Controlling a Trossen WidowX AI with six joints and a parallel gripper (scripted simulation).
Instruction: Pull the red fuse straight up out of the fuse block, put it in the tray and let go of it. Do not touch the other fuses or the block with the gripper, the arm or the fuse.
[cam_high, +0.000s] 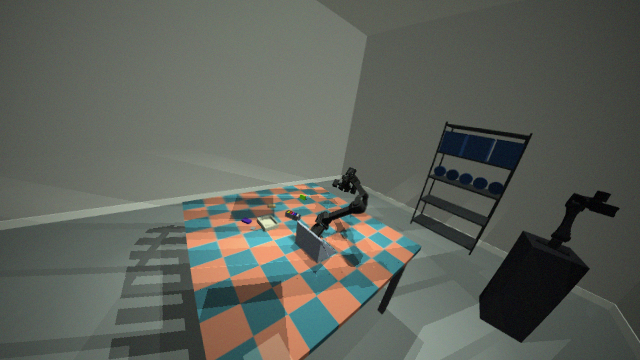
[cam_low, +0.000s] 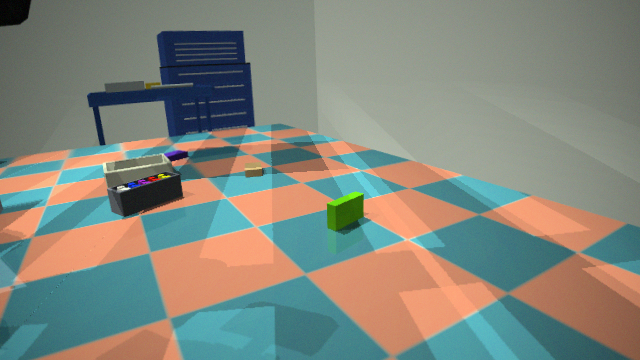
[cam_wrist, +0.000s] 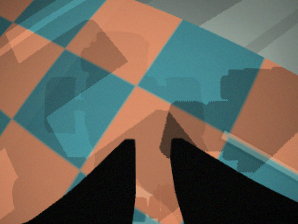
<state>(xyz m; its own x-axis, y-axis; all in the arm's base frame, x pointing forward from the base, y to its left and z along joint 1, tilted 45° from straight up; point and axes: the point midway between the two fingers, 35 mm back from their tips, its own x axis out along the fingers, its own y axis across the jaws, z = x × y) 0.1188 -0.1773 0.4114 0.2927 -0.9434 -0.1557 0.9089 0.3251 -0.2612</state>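
Right now my gripper tip is 370 mm to the right of the red fuse, 190 mm short of it and 190 mm above it. Round my gripper tip: white fuse 360 mm to the left, 190 mm below, 140 mm ahead; then blue fuse 360 mm to the left, 190 mm below, 160 mm ahead; then purple fuse 370 mm to the left, 190 mm below, 170 mm ahead.
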